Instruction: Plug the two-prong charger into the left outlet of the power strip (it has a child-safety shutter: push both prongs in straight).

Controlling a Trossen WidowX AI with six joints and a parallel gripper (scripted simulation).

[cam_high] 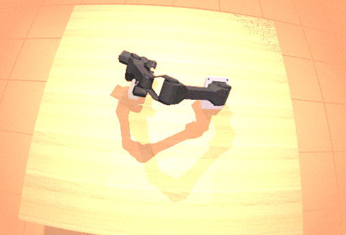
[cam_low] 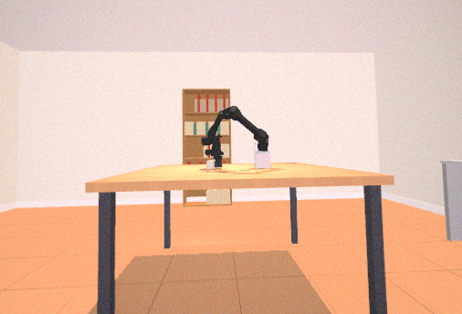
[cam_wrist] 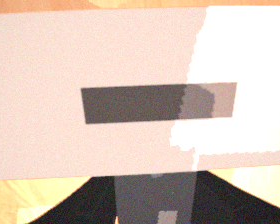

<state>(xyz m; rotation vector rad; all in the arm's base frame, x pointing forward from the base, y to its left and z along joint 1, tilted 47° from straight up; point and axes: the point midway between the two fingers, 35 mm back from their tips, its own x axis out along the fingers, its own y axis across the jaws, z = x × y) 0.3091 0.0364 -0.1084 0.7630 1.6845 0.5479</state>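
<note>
Now: the dark grey charger 20 mm ahead of my gripper tip and 10 mm above it.
</note>
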